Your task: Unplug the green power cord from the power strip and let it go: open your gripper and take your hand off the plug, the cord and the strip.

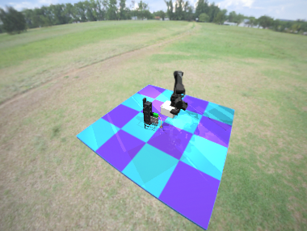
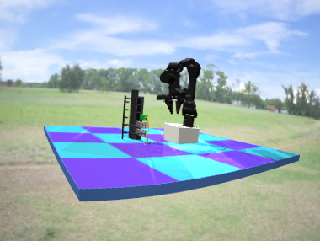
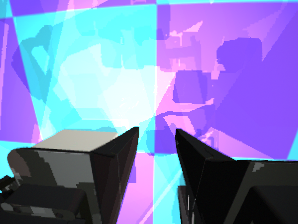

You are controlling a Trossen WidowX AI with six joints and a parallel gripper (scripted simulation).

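My gripper tip is 5 cm short of the green plug, 22 cm to the left of it and 3 cm above it.
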